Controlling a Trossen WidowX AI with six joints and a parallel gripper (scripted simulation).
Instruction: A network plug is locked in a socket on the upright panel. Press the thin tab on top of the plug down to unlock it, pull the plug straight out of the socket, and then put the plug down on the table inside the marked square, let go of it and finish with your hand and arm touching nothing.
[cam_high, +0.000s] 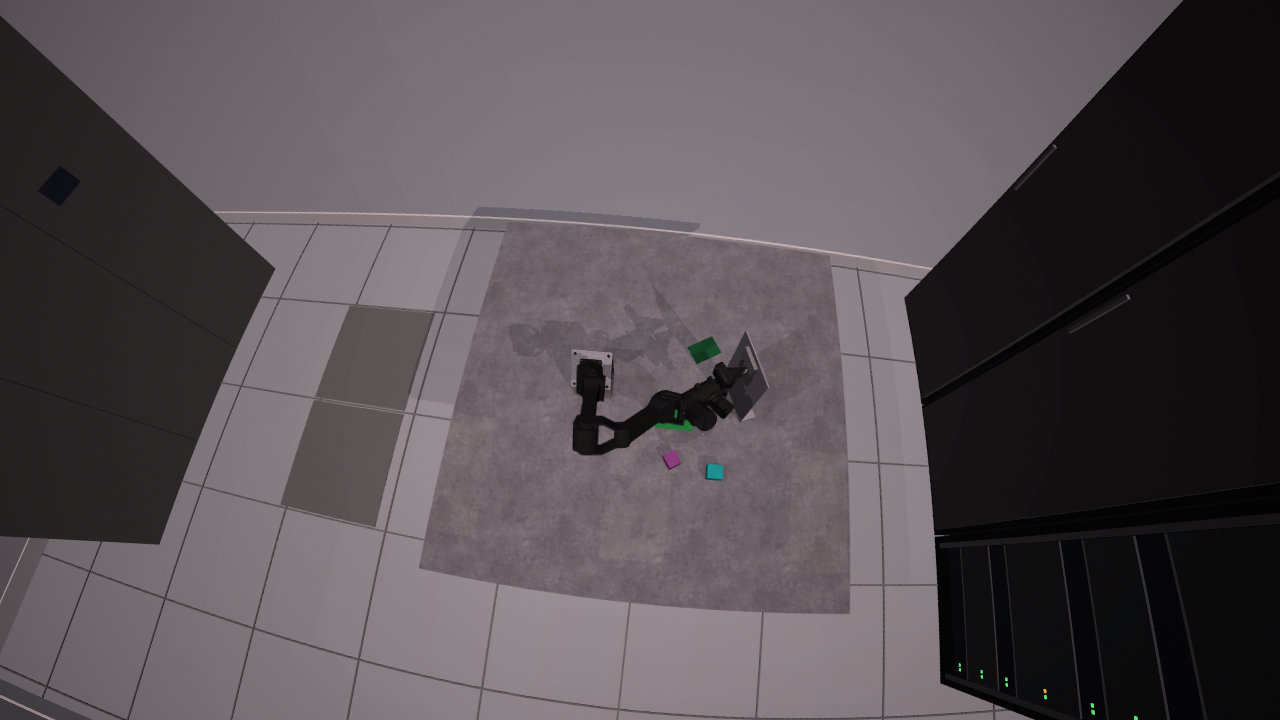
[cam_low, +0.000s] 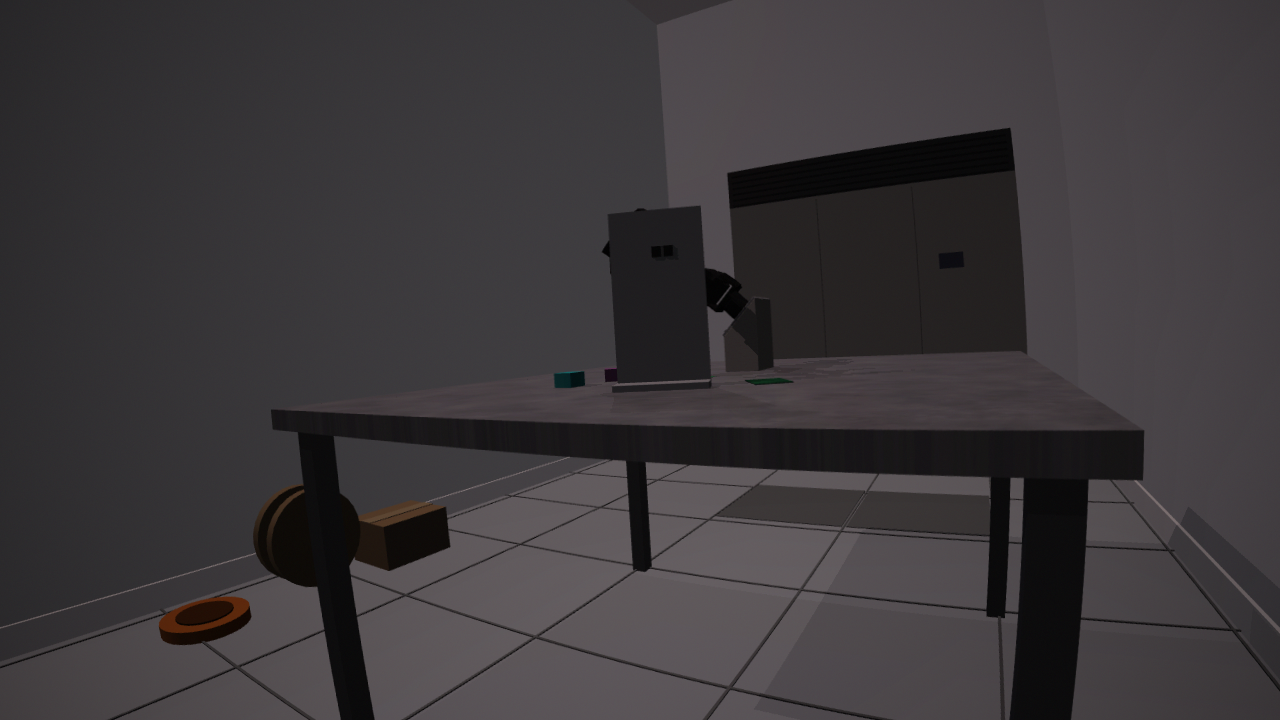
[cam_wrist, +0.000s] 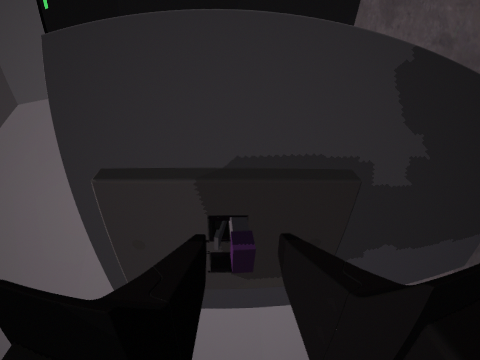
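The grey upright panel lies 20 mm ahead of my gripper tip, 10 mm to the left of it and 90 mm below it. Round my gripper tip: dark green patch (70 mm behind, 170 mm to the left, 240 mm below); then teal cube (30 mm behind, 240 mm to the right, 220 mm below); then network plug (10 mm ahead).
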